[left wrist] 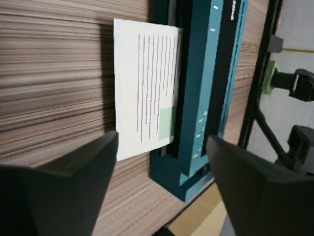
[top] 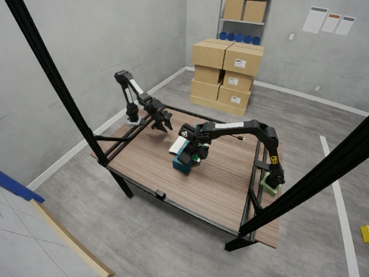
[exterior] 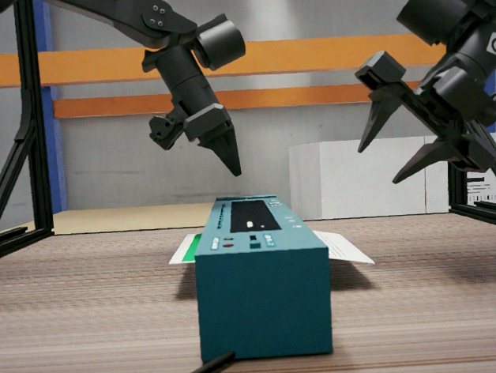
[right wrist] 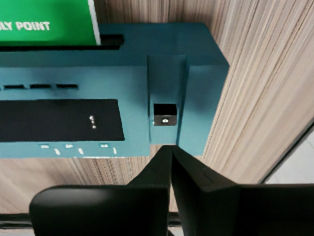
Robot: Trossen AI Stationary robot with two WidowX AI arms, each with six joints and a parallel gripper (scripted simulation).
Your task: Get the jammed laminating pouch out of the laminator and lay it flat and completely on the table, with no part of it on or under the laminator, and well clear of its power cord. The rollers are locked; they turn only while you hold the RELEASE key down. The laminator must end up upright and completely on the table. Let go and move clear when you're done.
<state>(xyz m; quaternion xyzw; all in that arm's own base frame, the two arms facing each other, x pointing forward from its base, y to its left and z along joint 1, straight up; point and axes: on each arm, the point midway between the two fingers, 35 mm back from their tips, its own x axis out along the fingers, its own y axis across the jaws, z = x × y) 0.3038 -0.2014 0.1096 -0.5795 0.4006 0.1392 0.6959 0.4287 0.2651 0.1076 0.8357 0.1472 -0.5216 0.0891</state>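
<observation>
The dark key lies 7 cm below my right hand and 2 cm to the left of it. Also, from my right hand: green-edged end (13 cm ahead, 11 cm below, 3 cm to the right); then plug (43 cm ahead, 23 cm to the right, 14 cm below).
</observation>
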